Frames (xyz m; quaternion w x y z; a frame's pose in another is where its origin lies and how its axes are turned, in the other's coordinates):
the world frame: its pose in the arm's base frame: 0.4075 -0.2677 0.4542 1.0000 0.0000 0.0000 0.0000
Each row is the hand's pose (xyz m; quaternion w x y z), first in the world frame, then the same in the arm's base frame.
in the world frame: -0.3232 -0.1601 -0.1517 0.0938 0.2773 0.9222 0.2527
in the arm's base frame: 0.0843 -0.4278 0.3025 0.0938 0.2773 0.9222 0.2527
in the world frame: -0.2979 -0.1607 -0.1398 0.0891 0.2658 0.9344 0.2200
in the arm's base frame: 0.1096 -0.4284 0.3144 0.0891 0.2658 0.9344 0.2200
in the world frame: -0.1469 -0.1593 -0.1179 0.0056 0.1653 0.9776 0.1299
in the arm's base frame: 0.2606 -0.4270 0.3363 0.0056 0.1653 0.9776 0.1299
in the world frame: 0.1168 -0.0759 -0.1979 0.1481 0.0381 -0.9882 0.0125
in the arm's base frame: 0.5243 -0.3436 0.2563 0.1481 0.0381 -0.9882 0.0125
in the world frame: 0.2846 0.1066 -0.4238 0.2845 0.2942 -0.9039 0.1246
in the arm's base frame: 0.6921 -0.1611 0.0304 0.2845 0.2942 -0.9039 0.1246
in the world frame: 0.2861 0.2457 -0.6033 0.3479 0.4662 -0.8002 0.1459
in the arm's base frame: 0.6936 -0.0220 -0.1491 0.3479 0.4662 -0.8002 0.1459
